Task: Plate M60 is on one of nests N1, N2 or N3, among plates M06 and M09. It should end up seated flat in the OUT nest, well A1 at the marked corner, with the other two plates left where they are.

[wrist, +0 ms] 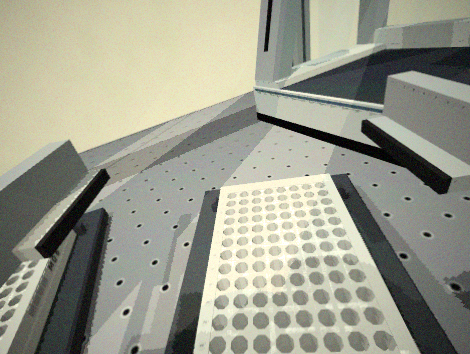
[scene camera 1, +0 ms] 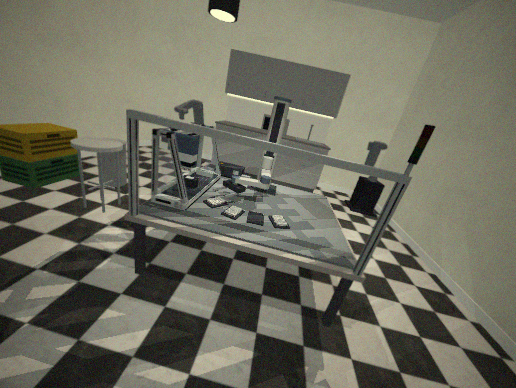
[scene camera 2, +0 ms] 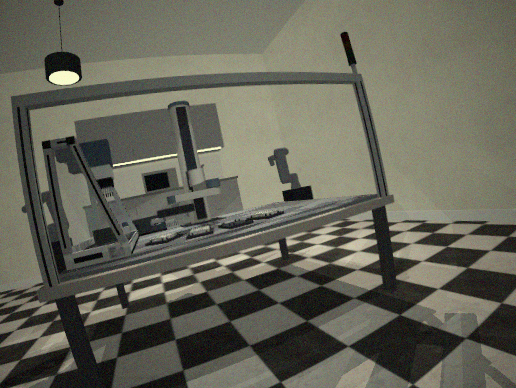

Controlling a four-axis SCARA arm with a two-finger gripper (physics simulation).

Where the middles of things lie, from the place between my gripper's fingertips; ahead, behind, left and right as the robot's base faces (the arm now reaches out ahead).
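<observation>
Nest N2 (wrist: 67, 318) is 15 cm to the left of my hand, 7 cm ahead of it and 8 cm below it. Metal post (scene camera 2: 23, 110): 18 cm above my hand, 39 cm ahead of it, 42 cm to the right of it. As for the nest N3 (wrist: 418, 317), my gripper is 1 cm past it, 1 cm to the left of it and 8 cm above it.
</observation>
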